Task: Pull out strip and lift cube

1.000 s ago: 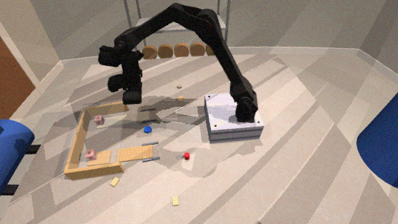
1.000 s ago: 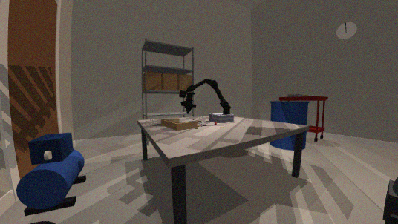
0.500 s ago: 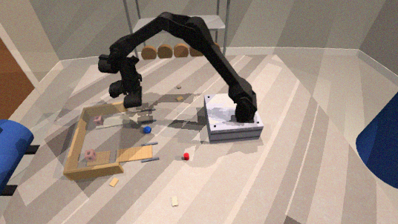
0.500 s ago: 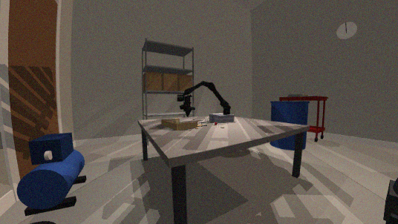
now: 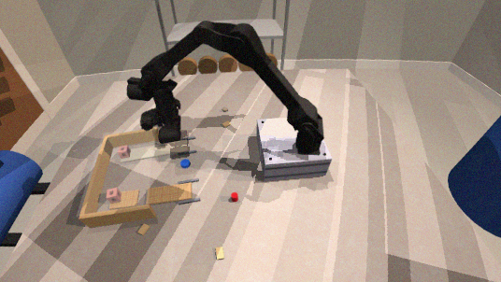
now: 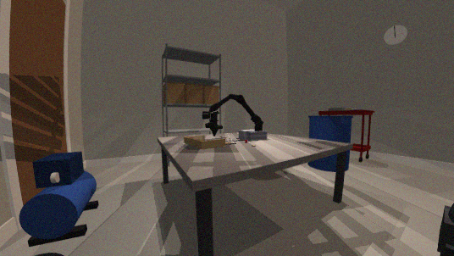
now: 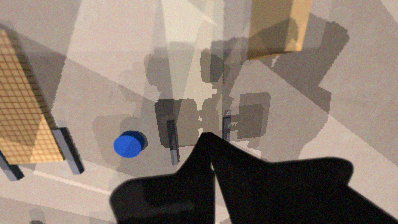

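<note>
Now: the blue disc 50 mm behind my gripper tip, 80 mm to the left of it and 30 mm below it. From my gripper tip the other things lie so: red cylinder 220 mm behind, 190 mm to the left, 30 mm below.
</note>
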